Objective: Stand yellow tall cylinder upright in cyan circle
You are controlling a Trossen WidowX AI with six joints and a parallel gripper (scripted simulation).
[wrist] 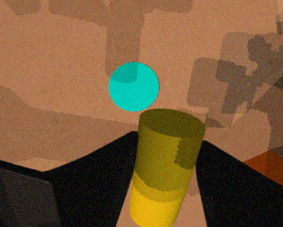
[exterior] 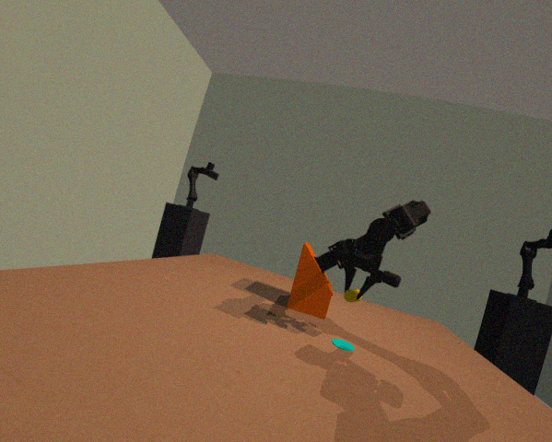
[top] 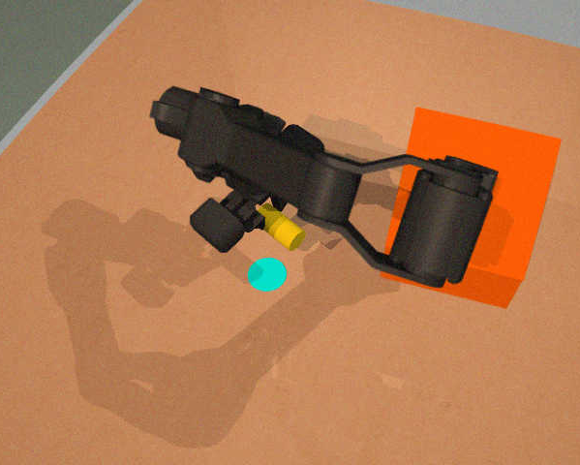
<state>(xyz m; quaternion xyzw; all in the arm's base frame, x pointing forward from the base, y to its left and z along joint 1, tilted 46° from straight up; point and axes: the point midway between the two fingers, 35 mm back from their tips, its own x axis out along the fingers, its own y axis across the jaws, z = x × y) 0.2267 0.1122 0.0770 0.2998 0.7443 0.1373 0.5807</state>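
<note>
The cyan circle lies 10 mm ahead of my gripper tip, 10 mm to the left of it and 130 mm below it. Also, from my gripper tip: yellow tall cylinder: 20 mm behind, 10 mm to the left.
</note>
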